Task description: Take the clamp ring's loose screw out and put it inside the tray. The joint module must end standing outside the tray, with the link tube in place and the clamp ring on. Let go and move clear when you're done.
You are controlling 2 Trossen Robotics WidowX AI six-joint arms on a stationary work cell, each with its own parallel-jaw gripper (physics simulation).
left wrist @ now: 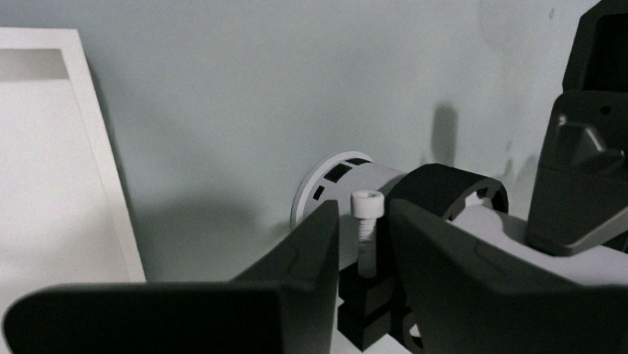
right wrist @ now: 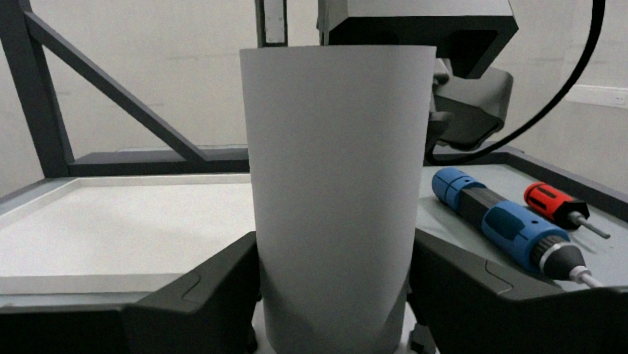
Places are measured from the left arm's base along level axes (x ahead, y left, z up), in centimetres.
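Pixels of known places: left gripper, fingertip midpoint: point(left wrist: 363, 212); right gripper, fingertip midpoint: point(left wrist: 523, 318) point(right wrist: 331, 240).
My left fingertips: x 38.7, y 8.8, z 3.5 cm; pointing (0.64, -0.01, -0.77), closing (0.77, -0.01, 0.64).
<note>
Ahead of a thing's pixels: the offset from my left fingertips to its middle. "spot": to the spot under its first point.
In the left wrist view the pale joint module {dz -2.2, dx +3.6, dy -3.1 cm} point(left wrist: 345, 182) wears the black clamp ring {spot: dz +0.6, dx +2.5, dy +0.3 cm} point(left wrist: 425, 187), and the pale link tube {dz +5.5, dx +3.8, dy -3.1 cm} point(left wrist: 515, 227) point(right wrist: 332, 175) runs out of the ring. The light screw {dz +0.6, dx -0.4, dy -0.6 cm} point(left wrist: 367, 205) stands in the ring's black lugs with head and part of its shank showing. My left gripper point(left wrist: 363, 212) is open, a fingertip on each side of the screw, with a narrow gap. My right gripper point(right wrist: 331, 240) is shut on the link tube, both fingers against its sides. The tray {dz -4.6, dx -17.6, dy -15.1 cm} point(left wrist: 92, 120) point(right wrist: 90, 284) lies apart from the module. The tube hides what is behind it.
In the right wrist view a blue power screwdriver {dz -3.4, dx -10.7, dy +13.9 cm} point(right wrist: 522, 227) and a red screwdriver {dz -4.0, dx -13.9, dy +22.0 cm} point(right wrist: 547, 200) lie at the right. Dark frame bars {spot: dz +6.9, dx -34.6, dy -31.2 cm} point(right wrist: 115, 95) stand behind. Part of the other arm point(right wrist: 425, 30) and a black cable {spot: dz +7.7, dx -11.7, dy +17.0 cm} point(right wrist: 565, 95) hang behind the tube.
</note>
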